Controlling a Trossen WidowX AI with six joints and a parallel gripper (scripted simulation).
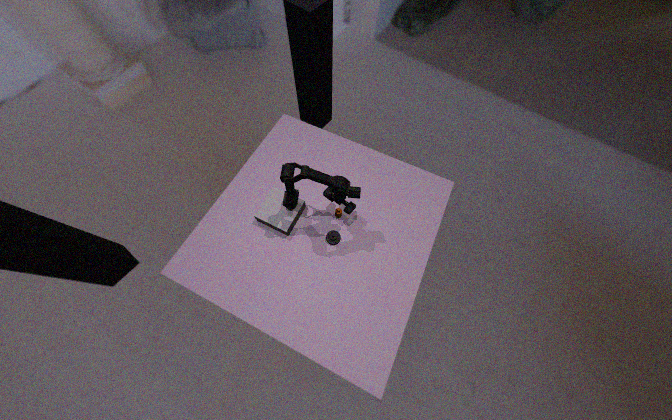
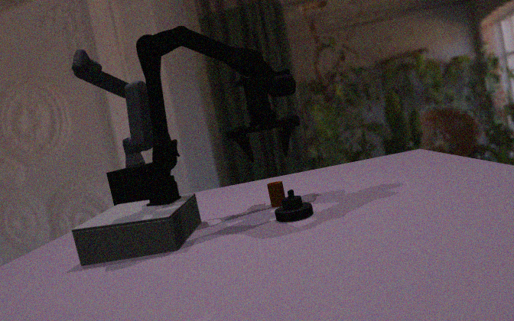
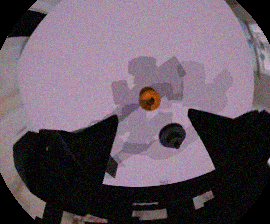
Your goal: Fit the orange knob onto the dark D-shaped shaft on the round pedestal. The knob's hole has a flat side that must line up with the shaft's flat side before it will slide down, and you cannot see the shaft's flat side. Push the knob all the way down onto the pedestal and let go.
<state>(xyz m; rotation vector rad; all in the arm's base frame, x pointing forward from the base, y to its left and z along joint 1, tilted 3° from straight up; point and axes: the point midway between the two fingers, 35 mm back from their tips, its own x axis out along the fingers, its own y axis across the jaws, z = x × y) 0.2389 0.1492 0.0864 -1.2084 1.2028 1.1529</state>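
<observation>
Right now my gripper tip is 9 cm above the orange knob. The rest, counted from my gripper tip: round pedestal: 14 cm to the right, 9 cm below, 7 cm ahead.
</observation>
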